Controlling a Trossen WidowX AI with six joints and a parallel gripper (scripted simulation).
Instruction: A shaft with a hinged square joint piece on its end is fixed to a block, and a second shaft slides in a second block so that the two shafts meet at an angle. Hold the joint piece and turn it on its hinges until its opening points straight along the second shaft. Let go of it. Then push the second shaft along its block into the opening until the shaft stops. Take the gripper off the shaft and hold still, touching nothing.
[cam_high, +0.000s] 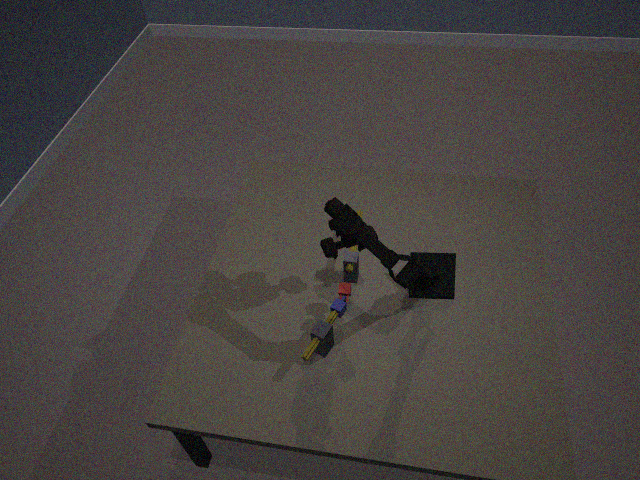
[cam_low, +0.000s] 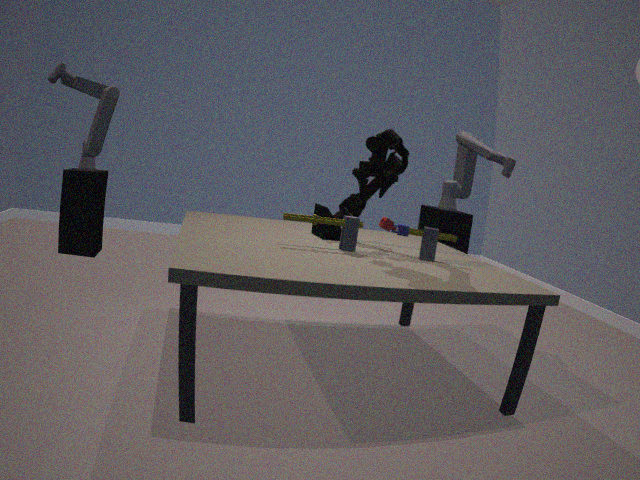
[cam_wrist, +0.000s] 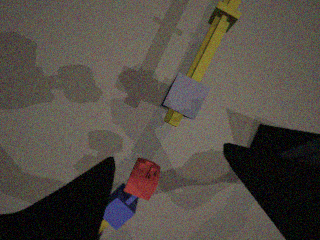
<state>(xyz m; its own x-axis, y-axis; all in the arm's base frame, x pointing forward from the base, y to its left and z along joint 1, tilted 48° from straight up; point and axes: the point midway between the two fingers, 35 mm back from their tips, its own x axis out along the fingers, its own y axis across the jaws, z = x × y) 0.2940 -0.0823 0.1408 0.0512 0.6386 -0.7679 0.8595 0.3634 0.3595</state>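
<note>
Now: gripper tip 80 mm to the right of the red square joint piece and 100 mm above it.
</note>
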